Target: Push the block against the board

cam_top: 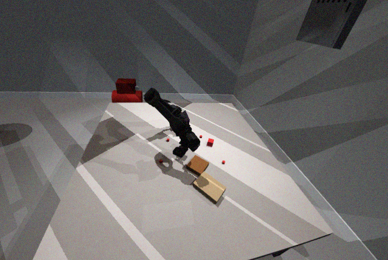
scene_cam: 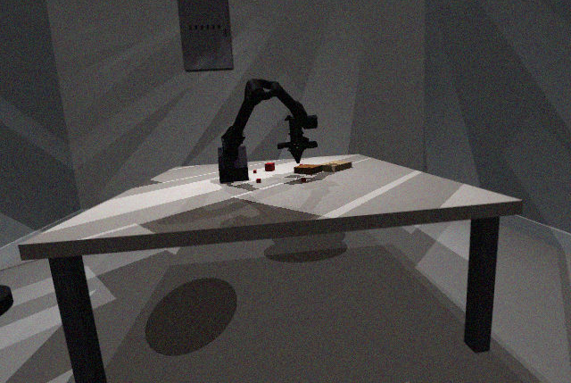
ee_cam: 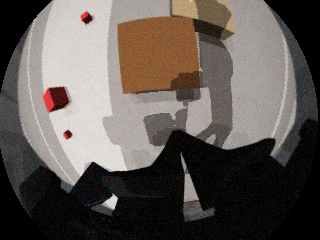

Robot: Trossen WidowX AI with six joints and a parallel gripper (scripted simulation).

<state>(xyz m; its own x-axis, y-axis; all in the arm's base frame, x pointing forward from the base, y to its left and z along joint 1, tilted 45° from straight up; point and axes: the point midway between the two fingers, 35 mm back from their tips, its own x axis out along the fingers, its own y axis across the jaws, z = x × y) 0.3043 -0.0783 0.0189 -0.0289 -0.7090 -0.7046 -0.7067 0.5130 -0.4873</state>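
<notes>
Right now my gripper tip is 70 mm short of the square block, 70 mm to the right of it and 40 mm above it. Round my gripper tip: board (220 mm ahead, 90 mm to the left, 40 mm below); then red cube (100 mm behind, 240 mm to the left, 40 mm below).
</notes>
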